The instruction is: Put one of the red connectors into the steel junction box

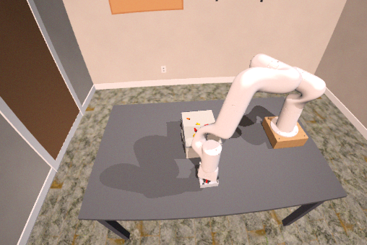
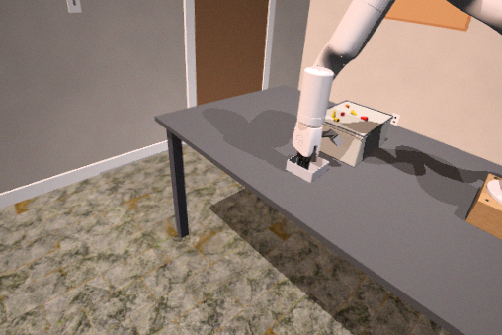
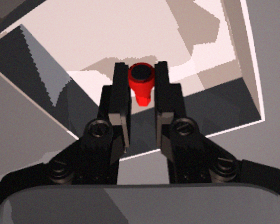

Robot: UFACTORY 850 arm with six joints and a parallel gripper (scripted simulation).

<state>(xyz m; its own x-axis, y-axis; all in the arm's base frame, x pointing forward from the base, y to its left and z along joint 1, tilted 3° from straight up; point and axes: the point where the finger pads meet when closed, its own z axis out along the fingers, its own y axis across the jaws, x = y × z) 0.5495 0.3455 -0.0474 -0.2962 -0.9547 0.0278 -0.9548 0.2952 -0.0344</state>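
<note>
My gripper is now 1 cm past the steel junction box, 2 cm to the left of it and 3 cm above it. From my hand the other things lie so: tool case 4 cm ahead, 31 cm to the right, 6 cm above; orange connector 11 cm ahead, 37 cm to the right, 10 cm above.
</note>
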